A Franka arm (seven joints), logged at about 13 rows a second.
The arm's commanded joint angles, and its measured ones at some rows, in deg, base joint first. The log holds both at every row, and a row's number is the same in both.
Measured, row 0:
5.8 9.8 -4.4 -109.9 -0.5 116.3 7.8
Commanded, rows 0 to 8:
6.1 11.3 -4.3 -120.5 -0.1 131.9 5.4
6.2 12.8 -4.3 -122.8 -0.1 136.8 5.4
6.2 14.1 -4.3 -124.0 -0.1 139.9 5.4
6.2 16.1 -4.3 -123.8 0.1 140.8 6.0
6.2 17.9 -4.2 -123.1 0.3 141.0 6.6
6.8 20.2 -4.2 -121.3 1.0 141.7 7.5
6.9 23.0 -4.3 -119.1 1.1 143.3 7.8
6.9 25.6 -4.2 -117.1 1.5 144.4 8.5
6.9 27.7 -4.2 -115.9 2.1 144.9 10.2
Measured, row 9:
6.6 22.8 -4.2 -120.3 0.8 144.0 7.8
